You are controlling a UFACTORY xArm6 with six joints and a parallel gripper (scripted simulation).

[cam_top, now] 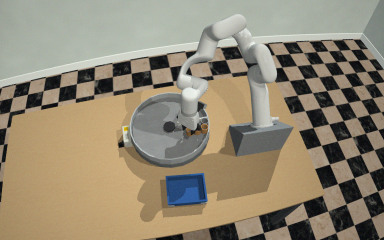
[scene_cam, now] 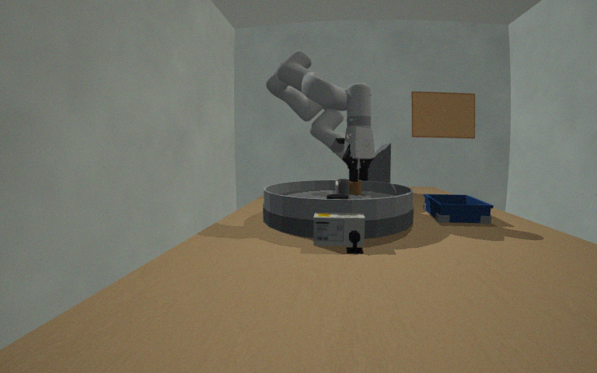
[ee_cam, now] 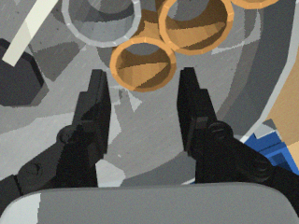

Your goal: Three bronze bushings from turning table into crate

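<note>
Now: the blue crate 29 cm to the left of my hand, 9 cm below it and 4 cm ahead of it. Also, from my hand: grey turning table: 10 cm ahead, 6 cm to the right, 6 cm below.
</note>
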